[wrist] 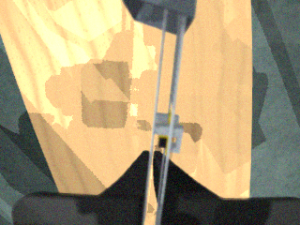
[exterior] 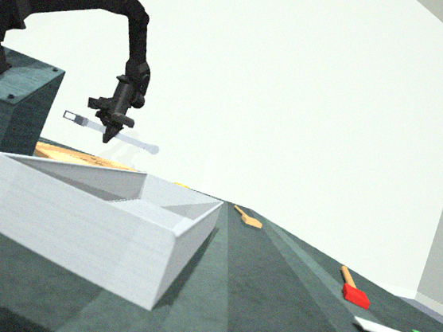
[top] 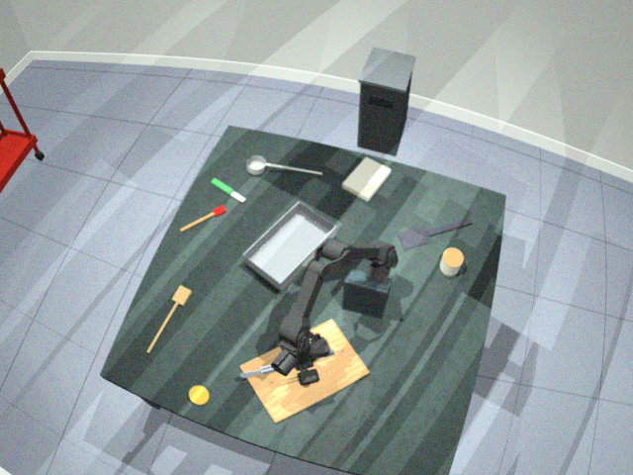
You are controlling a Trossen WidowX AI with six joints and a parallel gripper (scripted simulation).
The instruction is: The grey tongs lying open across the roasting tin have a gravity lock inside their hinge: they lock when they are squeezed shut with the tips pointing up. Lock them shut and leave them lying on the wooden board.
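My gripper tip is now 4 cm below the yellow lock piece, 3 cm past it and 2 cm to the left of it. From my gripper tip the other things lie so: dark spatula 66 cm to the right, 33 cm behind, 8 cm below; roasting tin 46 cm to the right, 18 cm ahead, 5 cm below; wooden board 7 cm below.
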